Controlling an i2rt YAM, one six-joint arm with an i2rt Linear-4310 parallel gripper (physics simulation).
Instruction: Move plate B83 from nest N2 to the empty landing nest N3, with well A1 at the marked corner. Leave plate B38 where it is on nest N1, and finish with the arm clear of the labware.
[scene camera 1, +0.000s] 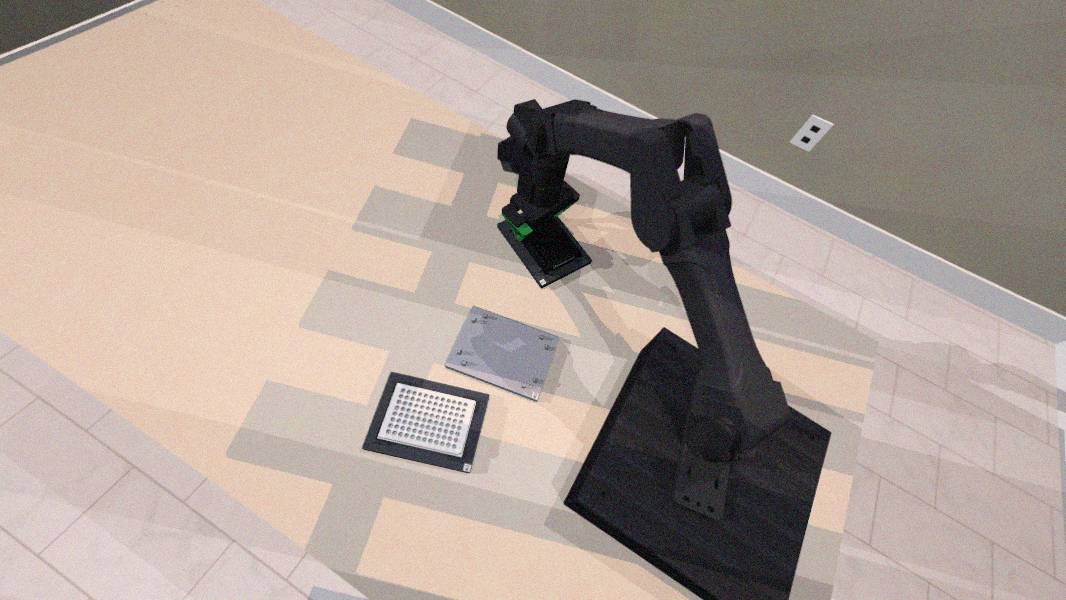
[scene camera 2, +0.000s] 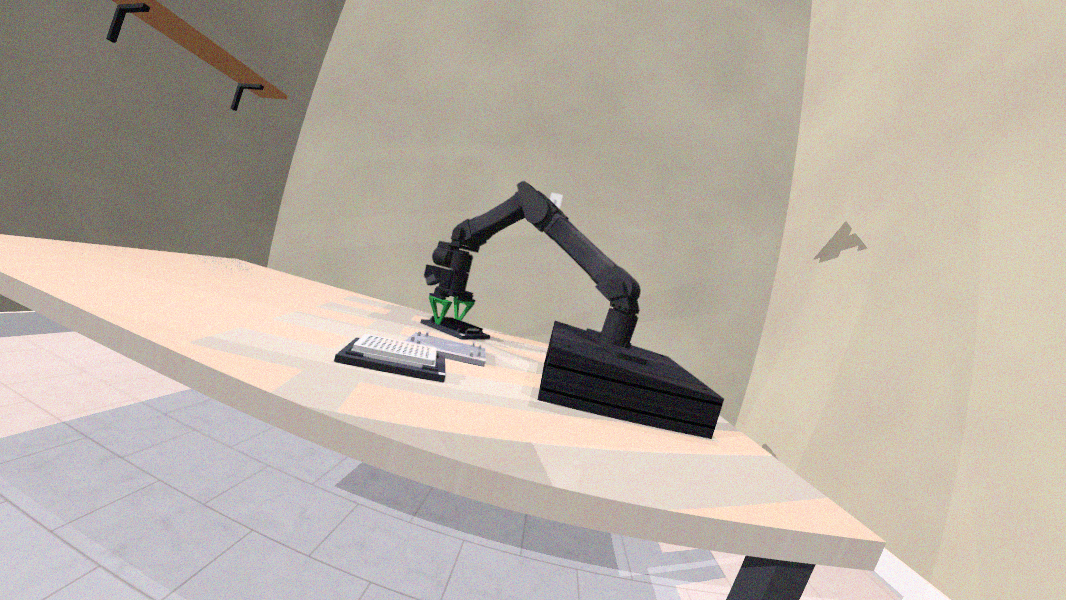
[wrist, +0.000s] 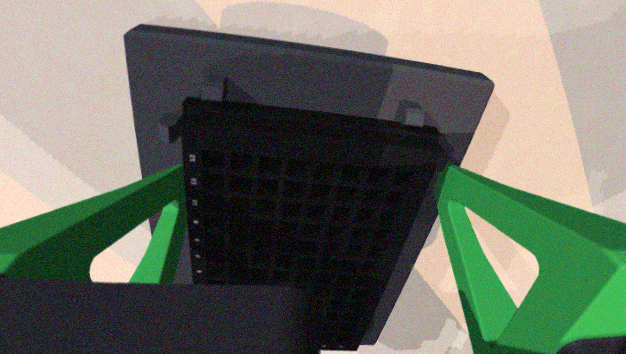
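Black well plate B83 (scene camera 1: 555, 245) (scene camera 2: 456, 327) (wrist: 306, 220) sits on the dark nest N2 (scene camera 1: 524, 258) (wrist: 280, 74), farthest from the arm's base. My gripper (scene camera 1: 540, 222) (scene camera 2: 449, 317) (wrist: 313, 177) is open, low over this plate, with one green finger on each long side and a gap between fingers and plate. The grey landing nest N3 (scene camera 1: 507, 350) (scene camera 2: 465, 350) lies bare in the middle of the row. White well plate B38 (scene camera 1: 426, 419) (scene camera 2: 393, 349) rests on the black nest N1 (scene camera 1: 376, 439) at the near end.
The arm's black base block (scene camera 1: 700, 477) (scene camera 2: 626, 373) stands right of the nests, and the arm arches over from it. The three nests lie in a row on the tan table top (scene camera 1: 185, 224). A wall shelf (scene camera 2: 201, 48) hangs far off.
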